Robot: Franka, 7 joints.
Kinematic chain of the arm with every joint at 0, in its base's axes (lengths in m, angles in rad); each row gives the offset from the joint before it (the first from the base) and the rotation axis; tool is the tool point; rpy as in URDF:
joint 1: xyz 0 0 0.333 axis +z
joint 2: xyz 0 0 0 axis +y
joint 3: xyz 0 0 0.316 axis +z
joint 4: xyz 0.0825 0 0 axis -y
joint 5: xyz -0.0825 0 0.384 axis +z
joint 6: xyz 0 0 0 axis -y
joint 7: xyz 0.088 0 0 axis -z
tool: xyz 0 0 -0.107 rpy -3.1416 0 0
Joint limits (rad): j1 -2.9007..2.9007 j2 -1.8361..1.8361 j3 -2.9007..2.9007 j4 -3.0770..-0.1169 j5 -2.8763..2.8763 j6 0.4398..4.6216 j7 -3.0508..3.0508
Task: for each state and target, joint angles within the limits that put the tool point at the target. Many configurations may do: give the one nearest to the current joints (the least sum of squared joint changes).
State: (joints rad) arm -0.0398 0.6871 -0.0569 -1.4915 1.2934 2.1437 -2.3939
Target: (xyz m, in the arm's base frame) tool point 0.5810 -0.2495 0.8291
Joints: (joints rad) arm -0.2537 0.2202 -0.2442 -1.0950 1.3152 2.2398 -2.3939
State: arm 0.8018 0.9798 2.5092 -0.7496 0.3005 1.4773 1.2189
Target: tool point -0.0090 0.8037 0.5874
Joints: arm 1.3130 1.4841 2.2477 -0.4824 0.2882 2.1582 1.2189
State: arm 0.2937 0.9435 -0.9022 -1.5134 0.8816 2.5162 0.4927
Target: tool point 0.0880 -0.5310 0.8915
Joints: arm 0.0290 0.4525 -1.8274 -1.3544 0.9380 2.7974 0.4927
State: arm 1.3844 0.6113 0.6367 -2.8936 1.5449 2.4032 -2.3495
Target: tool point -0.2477 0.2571 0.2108
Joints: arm 1.5406 -0.0622 0.7449 -2.7633 1.5357 2.2787 -2.3495
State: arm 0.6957 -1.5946 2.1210 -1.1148 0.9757 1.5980 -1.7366
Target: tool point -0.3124 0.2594 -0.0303
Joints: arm 0.5555 -1.7197 2.1204 -1.8683 0.7945 1.3350 -1.7366
